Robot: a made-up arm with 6 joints. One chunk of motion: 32 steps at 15 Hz.
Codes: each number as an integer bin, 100 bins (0 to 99) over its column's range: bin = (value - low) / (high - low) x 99, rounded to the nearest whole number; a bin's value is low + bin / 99 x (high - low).
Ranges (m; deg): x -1.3..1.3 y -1.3..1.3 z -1.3..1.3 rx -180..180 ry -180..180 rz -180..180
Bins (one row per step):
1: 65 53 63 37 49 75
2: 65 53 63 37 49 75
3: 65 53 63 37 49 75
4: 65 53 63 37 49 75
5: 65 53 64 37 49 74
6: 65 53 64 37 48 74
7: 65 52 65 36 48 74
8: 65 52 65 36 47 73
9: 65 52 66 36 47 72
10: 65 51 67 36 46 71
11: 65 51 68 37 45 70
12: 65 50 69 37 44 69
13: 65 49 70 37 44 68
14: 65 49 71 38 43 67
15: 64 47 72 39 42 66
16: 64 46 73 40 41 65
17: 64 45 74 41 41 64
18: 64 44 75 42 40 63
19: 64 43 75 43 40 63
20: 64 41 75 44 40 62
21: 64 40 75 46 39 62
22: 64 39 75 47 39 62
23: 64 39 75 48 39 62
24: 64 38 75 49 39 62
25: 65 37 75 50 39 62
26: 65 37 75 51 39 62
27: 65 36 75 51 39 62
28: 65 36 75 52 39 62
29: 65 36 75 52 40 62
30: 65 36 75 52 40 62
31: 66 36 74 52 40 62
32: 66 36 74 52 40 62
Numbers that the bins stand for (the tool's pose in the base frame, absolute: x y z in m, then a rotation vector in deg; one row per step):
1: 0.4071 0.0919 0.3545 -45.45 -1.82 92.73
2: 0.4071 0.0919 0.3545 -45.45 -1.82 92.73
3: 0.4071 0.0919 0.3545 -45.45 -1.82 92.73
4: 0.4071 0.0919 0.3545 -45.45 -1.82 92.73
5: 0.4071 0.0919 0.3808 -45.45 -1.82 89.09
6: 0.4071 0.0919 0.3808 -45.45 -5.45 89.09
7: 0.4071 0.0657 0.4071 -49.09 -5.45 89.09
8: 0.4071 0.0657 0.4071 -49.09 -9.09 85.45
9: 0.4071 0.0657 0.4333 -49.09 -9.09 81.82
10: 0.4071 0.0394 0.4596 -49.09 -12.73 78.18
11: 0.4071 0.0394 0.4859 -45.45 -16.36 74.55
12: 0.4071 0.0131 0.5121 -45.45 -20.00 70.91
13: 0.4071 -0.0131 0.5384 -45.45 -20.00 67.27
14: 0.4071 -0.0131 0.5646 -41.82 -23.64 63.64
15: 0.3808 -0.0657 0.5909 -38.18 -27.27 60.00
16: 0.3808 -0.0919 0.6172 -34.55 -30.91 56.36
17: 0.3808 -0.1182 0.6434 -30.91 -30.91 52.73
18: 0.3808 -0.1444 0.6697 -27.27 -34.55 49.09
19: 0.3808 -0.1707 0.6697 -23.64 -34.55 49.09
20: 0.3808 -0.2232 0.6697 -20.00 -34.55 45.45
21: 0.3808 -0.2495 0.6697 -12.73 -38.18 45.45
22: 0.3808 -0.2758 0.6697 -9.09 -38.18 45.45
23: 0.3808 -0.2758 0.6697 -5.45 -38.18 45.45
24: 0.3808 -0.3020 0.6697 -1.82 -38.18 45.45
25: 0.4071 -0.3283 0.6697 1.82 -38.18 45.45
26: 0.4071 -0.3283 0.6697 5.45 -38.18 45.45
27: 0.4071 -0.3545 0.6697 5.45 -38.18 45.45
28: 0.4071 -0.3545 0.6697 9.09 -38.18 45.45
29: 0.4071 -0.3545 0.6697 9.09 -34.55 45.45
30: 0.4071 -0.3545 0.6697 9.09 -34.55 45.45
31: 0.4333 -0.3545 0.6434 9.09 -34.55 45.45
32: 0.4333 -0.3545 0.6434 9.09 -34.55 45.45

